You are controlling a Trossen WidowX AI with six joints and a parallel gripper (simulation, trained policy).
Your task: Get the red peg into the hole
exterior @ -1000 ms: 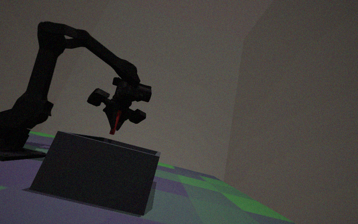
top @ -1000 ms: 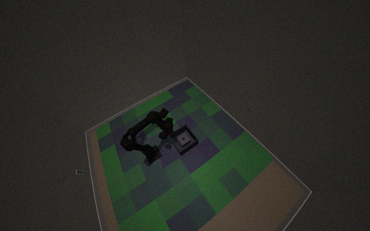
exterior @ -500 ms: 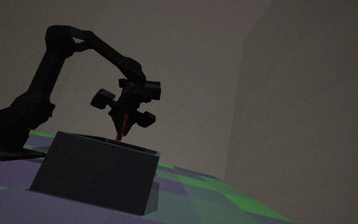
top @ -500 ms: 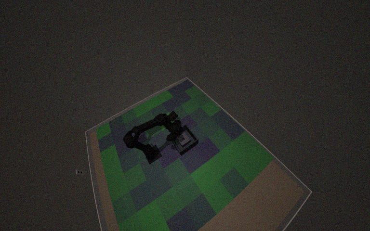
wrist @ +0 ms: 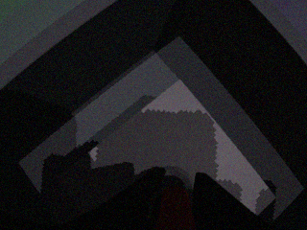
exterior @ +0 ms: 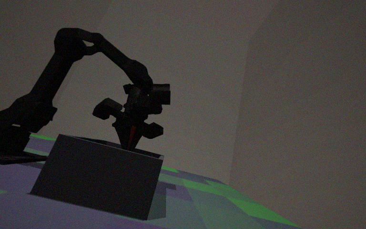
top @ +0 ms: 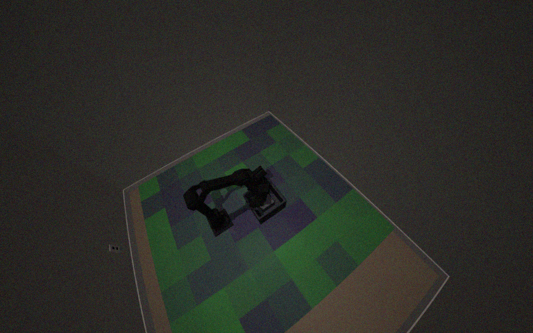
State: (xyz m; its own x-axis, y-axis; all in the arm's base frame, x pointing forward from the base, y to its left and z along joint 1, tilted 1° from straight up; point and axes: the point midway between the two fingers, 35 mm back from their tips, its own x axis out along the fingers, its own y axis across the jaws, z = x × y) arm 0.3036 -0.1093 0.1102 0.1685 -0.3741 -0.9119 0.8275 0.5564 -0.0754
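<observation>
The red peg is 10 mm behind my gripper tip, 20 mm to the left of it and 20 mm above it. The rest, counted from my gripper tip: dark box (10 mm behind, 10 mm to the left, 60 mm below); then light grey plate (10 mm behind, 10 mm to the left, 40 mm below).
</observation>
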